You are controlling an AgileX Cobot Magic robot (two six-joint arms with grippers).
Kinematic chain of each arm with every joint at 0, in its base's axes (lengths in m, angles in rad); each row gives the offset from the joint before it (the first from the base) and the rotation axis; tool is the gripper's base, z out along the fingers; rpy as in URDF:
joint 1: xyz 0 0 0.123 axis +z
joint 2: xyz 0 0 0 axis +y
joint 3: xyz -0.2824 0 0.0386 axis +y
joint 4: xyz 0.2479 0 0.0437 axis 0.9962 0 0.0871
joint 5: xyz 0 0 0 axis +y
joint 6: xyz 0.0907 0 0.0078 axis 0.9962 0 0.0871
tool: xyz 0 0 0 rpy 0 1.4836 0
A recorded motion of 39 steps. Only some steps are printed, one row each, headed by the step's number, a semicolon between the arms.
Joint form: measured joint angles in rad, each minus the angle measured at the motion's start. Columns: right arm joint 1, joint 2, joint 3, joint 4, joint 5, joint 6; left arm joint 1, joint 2, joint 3, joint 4, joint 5, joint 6.
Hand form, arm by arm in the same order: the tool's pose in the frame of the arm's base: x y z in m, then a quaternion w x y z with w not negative. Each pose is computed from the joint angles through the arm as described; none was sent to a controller.
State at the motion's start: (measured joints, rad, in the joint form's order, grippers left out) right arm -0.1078 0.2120 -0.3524 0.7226 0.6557 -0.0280; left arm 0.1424 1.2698 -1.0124 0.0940 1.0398 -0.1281
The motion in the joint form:
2: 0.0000 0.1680 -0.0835 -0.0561 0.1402 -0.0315; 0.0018 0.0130 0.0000 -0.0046 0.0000 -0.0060
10: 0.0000 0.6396 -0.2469 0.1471 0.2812 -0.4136; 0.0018 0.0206 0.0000 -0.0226 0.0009 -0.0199
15: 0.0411 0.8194 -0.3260 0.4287 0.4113 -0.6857; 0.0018 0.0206 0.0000 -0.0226 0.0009 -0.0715
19: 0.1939 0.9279 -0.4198 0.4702 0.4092 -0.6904; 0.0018 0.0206 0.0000 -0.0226 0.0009 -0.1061
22: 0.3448 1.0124 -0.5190 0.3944 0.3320 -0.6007; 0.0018 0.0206 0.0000 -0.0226 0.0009 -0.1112
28: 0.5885 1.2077 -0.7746 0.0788 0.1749 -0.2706; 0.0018 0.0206 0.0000 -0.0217 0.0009 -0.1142
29: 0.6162 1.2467 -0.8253 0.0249 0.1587 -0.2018; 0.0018 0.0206 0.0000 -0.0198 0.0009 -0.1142
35: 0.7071 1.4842 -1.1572 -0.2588 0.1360 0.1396; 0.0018 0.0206 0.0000 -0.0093 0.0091 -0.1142
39: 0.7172 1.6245 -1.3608 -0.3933 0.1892 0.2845; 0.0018 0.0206 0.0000 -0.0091 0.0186 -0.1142
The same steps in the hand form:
2: 0.0713 0.0328 0.2795 0.44319 0.12205 0.84448 0.27486; 0.2348 0.0412 0.2953 0.17263 -0.12100 0.97659 0.04274
10: 0.1445 0.0408 0.2858 0.30802 0.01503 0.89710 0.31641; 0.2362 0.0400 0.2934 0.16879 -0.13095 0.97636 0.03308
15: 0.1740 0.0614 0.2976 0.28402 -0.07103 0.85466 0.42876; 0.2362 0.0400 0.2934 0.16959 -0.15609 0.97265 0.02871
19: 0.1912 0.0908 0.3069 0.24973 -0.12383 0.84074 0.46416; 0.2362 0.0400 0.2934 0.17006 -0.17289 0.96981 0.02577
22: 0.2052 0.1199 0.3117 0.22539 -0.15316 0.85171 0.44759; 0.2362 0.0400 0.2934 0.17012 -0.17536 0.96936 0.02534
28: 0.2402 0.1798 0.3200 0.21067 -0.17302 0.88899 0.36794; 0.2362 0.0400 0.2934 0.17018 -0.17666 0.96911 0.02550
29: 0.2479 0.1897 0.3215 0.21085 -0.16691 0.89439 0.35741; 0.2362 0.0402 0.2934 0.17022 -0.17632 0.96914 0.02639
35: 0.3000 0.2401 0.3312 0.23175 -0.12670 0.91402 0.30791; 0.2354 0.0409 0.2932 0.16639 -0.17476 0.96994 0.03156
39: 0.3324 0.2589 0.3316 0.23892 -0.10296 0.92467 0.27805; 0.2346 0.0409 0.2929 0.16172 -0.17506 0.97066 0.03195

